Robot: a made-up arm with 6 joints.
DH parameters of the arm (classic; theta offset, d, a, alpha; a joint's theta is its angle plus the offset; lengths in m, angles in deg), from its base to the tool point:
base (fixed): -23.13 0 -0.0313 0
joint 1: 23.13 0.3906 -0.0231 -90
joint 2: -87.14 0 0.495 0
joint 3: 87.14 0.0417 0.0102 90
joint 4: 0 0.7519 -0.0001 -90
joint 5: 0 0.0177 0.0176 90
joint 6: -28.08 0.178 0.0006 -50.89
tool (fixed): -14.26 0.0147 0 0
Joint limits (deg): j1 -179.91..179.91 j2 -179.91..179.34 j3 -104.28..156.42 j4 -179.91..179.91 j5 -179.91..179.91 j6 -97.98..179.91
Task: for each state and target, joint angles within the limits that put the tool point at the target. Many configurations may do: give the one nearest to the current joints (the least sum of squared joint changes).
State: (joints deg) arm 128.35 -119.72 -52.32 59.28 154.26 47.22
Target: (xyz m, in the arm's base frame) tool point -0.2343 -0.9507 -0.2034
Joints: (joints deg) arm 88.70 -111.11 -28.12 55.71 121.47 49.15
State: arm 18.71 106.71 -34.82 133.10 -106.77 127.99
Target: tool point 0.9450 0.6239 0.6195
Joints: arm 37.15 94.03 -37.27 135.13 -100.36 128.17
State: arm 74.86 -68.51 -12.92 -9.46 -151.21 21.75
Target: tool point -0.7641 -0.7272 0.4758
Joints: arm 49.90 -65.89 -30.51 -10.01 -157.08 22.01
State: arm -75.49 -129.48 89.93 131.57 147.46 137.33
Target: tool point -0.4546 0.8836 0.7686
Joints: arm -56.02 -103.42 69.29 137.04 124.30 136.51
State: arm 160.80 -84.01 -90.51 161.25 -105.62 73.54
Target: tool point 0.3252 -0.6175 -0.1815
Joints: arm 118.29 -79.69 -97.41 170.59 -110.65 74.21
